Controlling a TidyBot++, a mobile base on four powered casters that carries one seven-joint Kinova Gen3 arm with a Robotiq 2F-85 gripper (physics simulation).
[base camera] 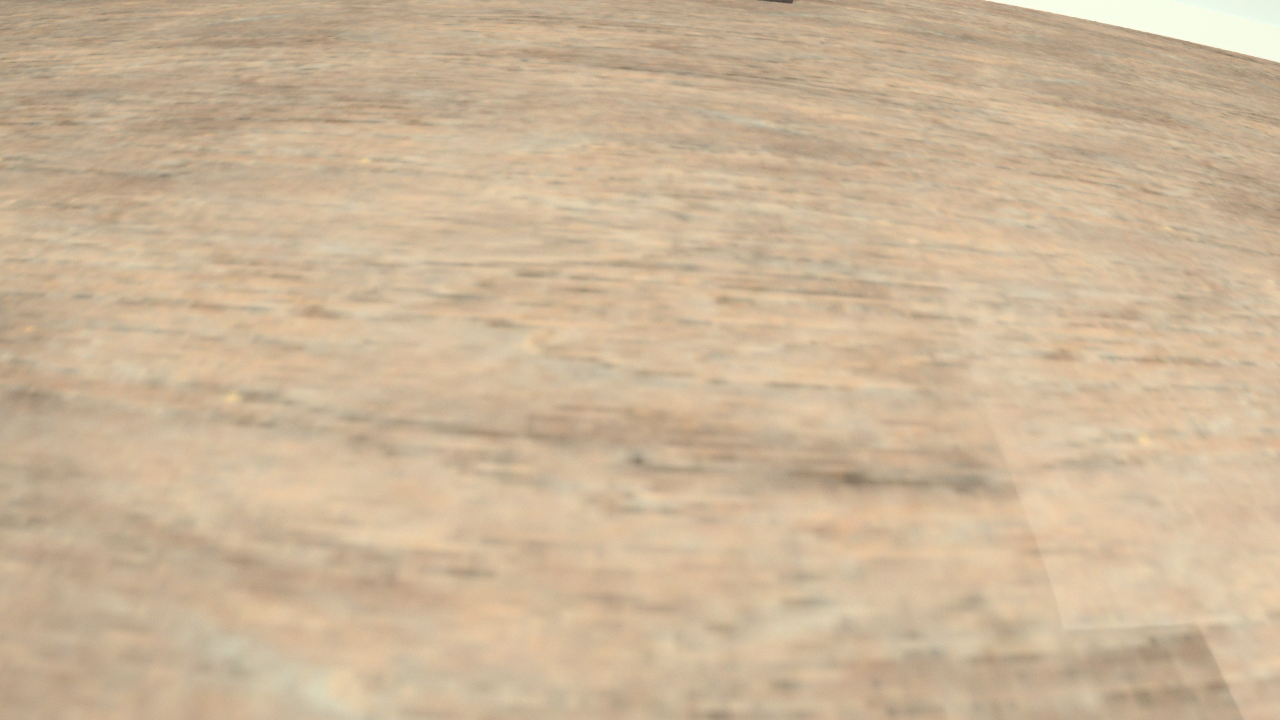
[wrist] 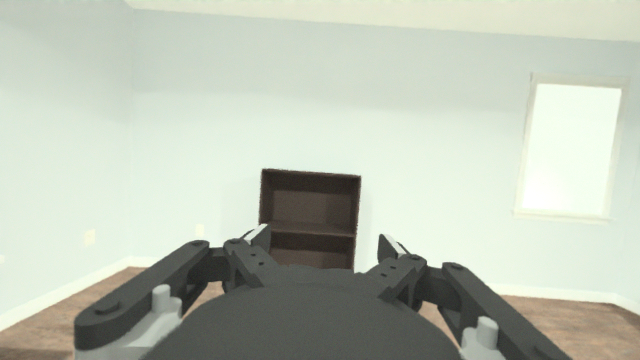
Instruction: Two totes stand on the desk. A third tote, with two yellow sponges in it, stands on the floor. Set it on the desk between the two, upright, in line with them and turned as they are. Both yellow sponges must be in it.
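Observation:
My gripper (wrist: 323, 240) is open in the wrist view, its two fingertips wide apart with no object between them. It points across the room toward a far wall. The desk, the two totes on it, the third tote and the yellow sponges do not show in either view.
A dark brown bookshelf (wrist: 358, 210) stands against the far wall, beyond the fingertips. A window (wrist: 575, 150) is in the wall at the right. Wood floor (base camera: 626, 358) (wrist: 575, 325) stretches ahead. A small dark edge (base camera: 776, 0) shows at the top of the base camera view.

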